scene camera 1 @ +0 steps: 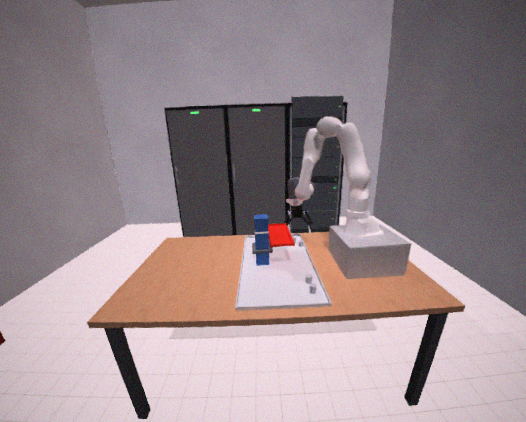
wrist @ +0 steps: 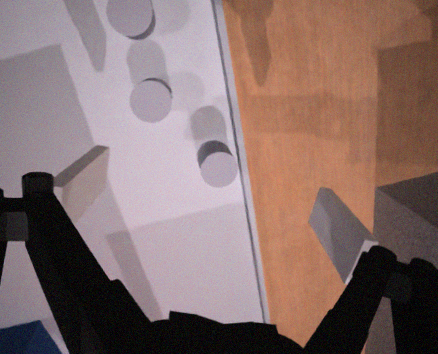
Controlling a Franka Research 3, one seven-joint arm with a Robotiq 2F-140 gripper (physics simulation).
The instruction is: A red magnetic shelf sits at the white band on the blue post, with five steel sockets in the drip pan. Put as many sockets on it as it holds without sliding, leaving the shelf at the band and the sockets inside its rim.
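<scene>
The red shelf (scene camera 1: 281, 235) juts right from the blue post (scene camera 1: 262, 256) (wrist: 30, 339), level with the white band (scene camera 1: 261, 232); no socket shows on it. Two steel sockets (scene camera 1: 308, 279) (scene camera 1: 313, 289) stand near the right front of the drip pan (scene camera 1: 270, 285) (wrist: 190, 270). Three sockets (wrist: 130, 15) (wrist: 151, 101) (wrist: 218, 169) stand in the pan in the wrist view; in the scene view they are small and partly hidden behind the shelf. My gripper (scene camera 1: 299, 228) (wrist: 214, 186) is wide open and empty, above the pan's back right edge, with the nearest socket below, between the finger lines.
A grey collar (scene camera 1: 262, 248) surrounds the lower post. The arm's grey base block (scene camera 1: 370, 255) stands on the right of the wooden table (scene camera 1: 200, 285) (wrist: 300, 175). Dark cabinets (scene camera 1: 200, 170) stand behind the table.
</scene>
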